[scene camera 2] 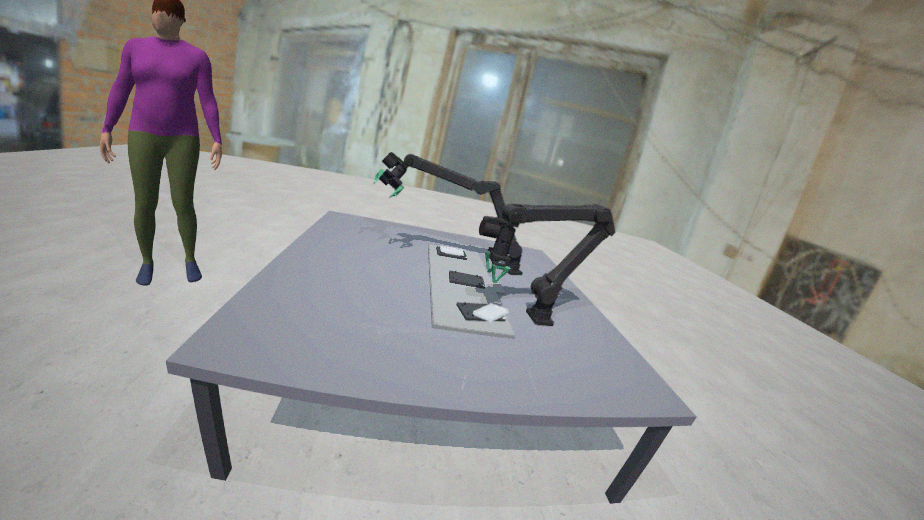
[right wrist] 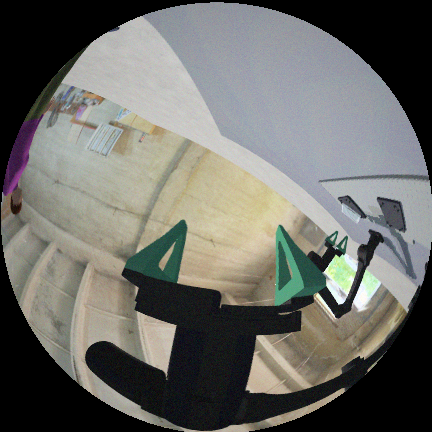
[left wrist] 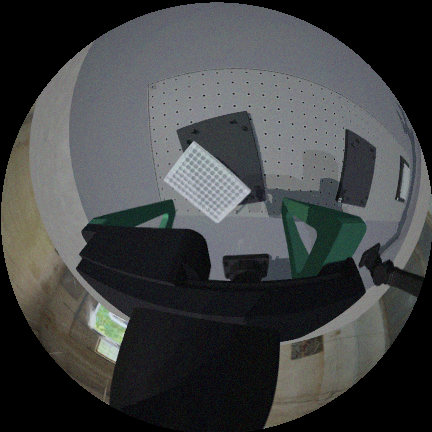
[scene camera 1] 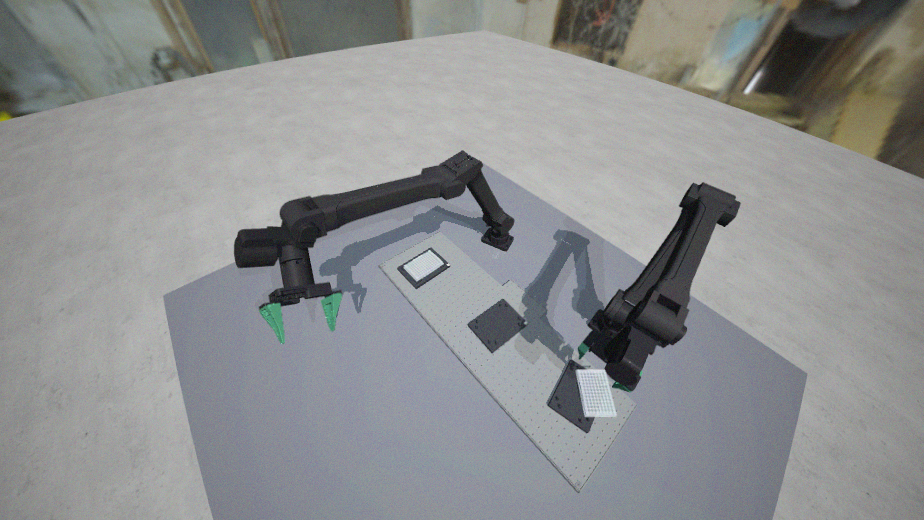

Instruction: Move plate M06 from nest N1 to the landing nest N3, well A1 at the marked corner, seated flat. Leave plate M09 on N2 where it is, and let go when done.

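Observation:
A white well plate (scene camera 1: 596, 393) (scene camera 2: 491, 312) (left wrist: 207, 181) (right wrist: 351, 214) lies askew, partly over the dark near nest (scene camera 1: 569, 400) (left wrist: 235, 140) and overhanging its side; I cannot tell its tilt. Another white plate (scene camera 1: 423, 265) (scene camera 2: 451, 250) (left wrist: 406, 181) sits square in the far nest (scene camera 1: 420, 283). The middle nest (scene camera 1: 496, 325) (scene camera 2: 466, 279) (left wrist: 359, 170) is empty. No plate or nest labels or A1 mark are readable. My left gripper (scene camera 1: 603, 368) (scene camera 2: 495, 271) (left wrist: 226, 204) is open and empty above the askew plate's side. My right gripper (scene camera 1: 307, 335) (scene camera 2: 383, 189) (right wrist: 230, 225) is open and empty, high up.
The nests stand on a perforated light board (scene camera 1: 452, 310) (scene camera 2: 441, 303) (left wrist: 290, 110) on the grey-blue table (scene camera 1: 310, 420) (scene camera 2: 323, 336). The left arm's base (scene camera 2: 540, 314) stands beside the board, near the askew plate. A person (scene camera 2: 164, 97) stands beyond the table.

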